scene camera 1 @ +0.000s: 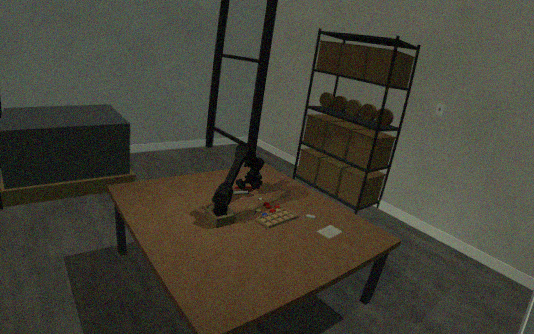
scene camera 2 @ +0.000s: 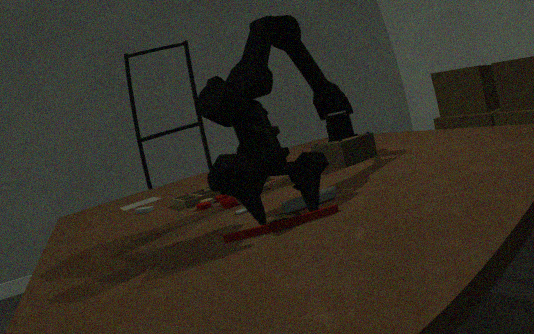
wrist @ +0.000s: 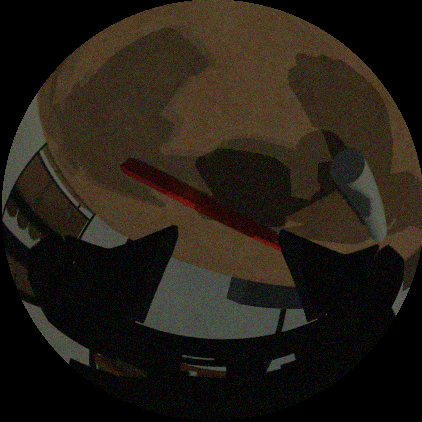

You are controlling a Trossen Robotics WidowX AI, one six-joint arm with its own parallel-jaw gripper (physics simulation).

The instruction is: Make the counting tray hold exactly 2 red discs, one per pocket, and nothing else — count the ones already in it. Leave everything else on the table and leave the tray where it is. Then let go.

Observation:
In view: the gripper [scene camera 2: 291, 219].
The gripper also shows in the wrist view [wrist: 229, 233].

